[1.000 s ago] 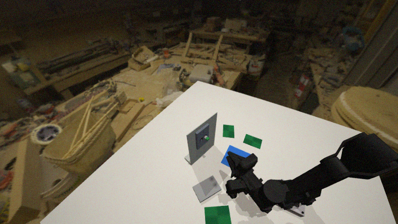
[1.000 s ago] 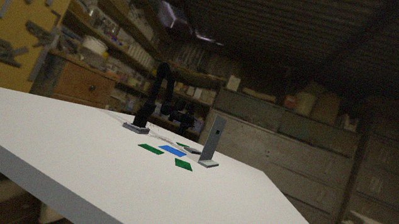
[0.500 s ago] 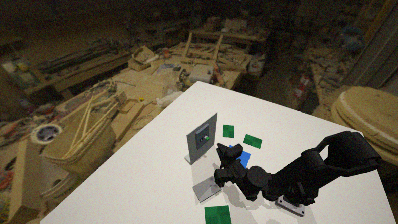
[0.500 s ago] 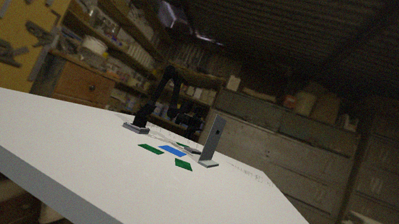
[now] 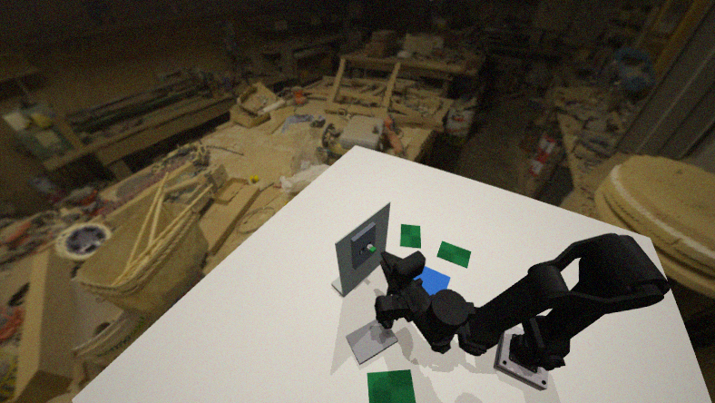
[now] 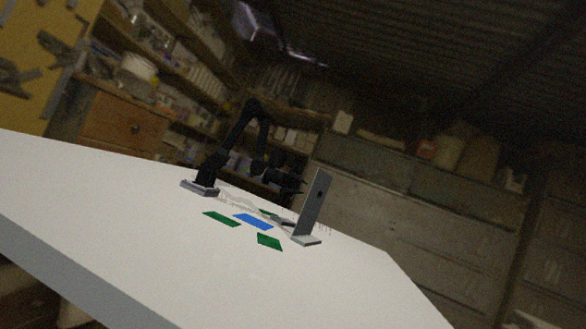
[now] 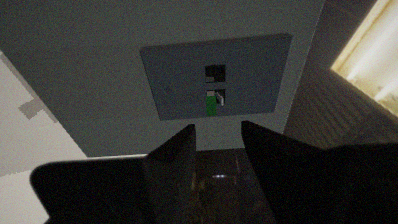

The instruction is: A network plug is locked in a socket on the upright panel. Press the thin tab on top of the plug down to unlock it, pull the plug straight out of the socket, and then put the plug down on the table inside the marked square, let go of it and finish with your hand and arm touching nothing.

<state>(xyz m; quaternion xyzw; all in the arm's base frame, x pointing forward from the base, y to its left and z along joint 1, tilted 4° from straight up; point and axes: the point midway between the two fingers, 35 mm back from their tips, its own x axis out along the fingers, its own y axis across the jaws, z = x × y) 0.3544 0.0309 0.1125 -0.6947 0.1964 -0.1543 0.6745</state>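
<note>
The green network plug lies 4 cm ahead of my gripper tip and 1 cm to the right of it. Round my gripper tip: grey upright panel: 6 cm ahead, 1 cm to the right, 6 cm below; then blue square: 11 cm behind, 8 cm to the right, 17 cm below; then flat grey plate: 5 cm behind, 13 cm to the left, 16 cm below.
</note>
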